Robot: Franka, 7 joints.
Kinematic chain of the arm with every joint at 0, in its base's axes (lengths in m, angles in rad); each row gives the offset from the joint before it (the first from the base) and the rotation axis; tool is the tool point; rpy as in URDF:
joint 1: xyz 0 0 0.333 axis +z
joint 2: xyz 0 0 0 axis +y
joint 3: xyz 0 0 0.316 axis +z
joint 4: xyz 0.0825 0 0 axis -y
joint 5: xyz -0.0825 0 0.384 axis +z
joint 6: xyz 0 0 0 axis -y
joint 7: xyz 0.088 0 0 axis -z
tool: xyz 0 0 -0.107 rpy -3.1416 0 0
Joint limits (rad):
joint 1: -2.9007..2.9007
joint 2: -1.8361..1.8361
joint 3: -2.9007..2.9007
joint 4: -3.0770..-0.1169
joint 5: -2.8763..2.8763
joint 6: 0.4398..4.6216
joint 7: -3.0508..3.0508
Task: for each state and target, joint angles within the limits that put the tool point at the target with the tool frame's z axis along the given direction. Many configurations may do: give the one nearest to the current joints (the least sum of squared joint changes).
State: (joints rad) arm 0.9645 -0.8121 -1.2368 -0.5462 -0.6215 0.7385 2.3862
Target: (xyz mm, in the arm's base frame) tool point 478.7 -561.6 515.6 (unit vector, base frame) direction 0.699 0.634 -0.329
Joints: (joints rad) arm 1.5691 -1.4314 -1.2753 -0.9873 -0.4493 1.6990 2.3862
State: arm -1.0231 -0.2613 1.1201 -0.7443 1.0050 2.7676 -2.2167
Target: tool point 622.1 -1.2 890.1 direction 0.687 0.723 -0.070
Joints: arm -0.5559 0.4533 0.9217 -0.7720 0.5883 2.2792 -2.2167
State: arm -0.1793 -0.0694 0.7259 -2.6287 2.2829 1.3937 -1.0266
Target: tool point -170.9 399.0 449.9 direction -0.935 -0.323 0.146
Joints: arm 0.4824 -0.4621 1.0706 -2.4410 1.7815 0.9268 -1.0266
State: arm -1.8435 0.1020 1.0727 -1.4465 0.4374 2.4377 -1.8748
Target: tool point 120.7 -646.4 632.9 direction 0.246 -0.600 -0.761
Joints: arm -2.0355 0.1967 0.7182 -1.5628 -0.0072 2.4085 -1.8748
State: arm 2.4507 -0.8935 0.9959 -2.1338 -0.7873 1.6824 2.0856
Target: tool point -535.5 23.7 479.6 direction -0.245 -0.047 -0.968
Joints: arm 2.3433 -0.1627 0.7199 -2.1432 0.2220 2.2544 2.0856
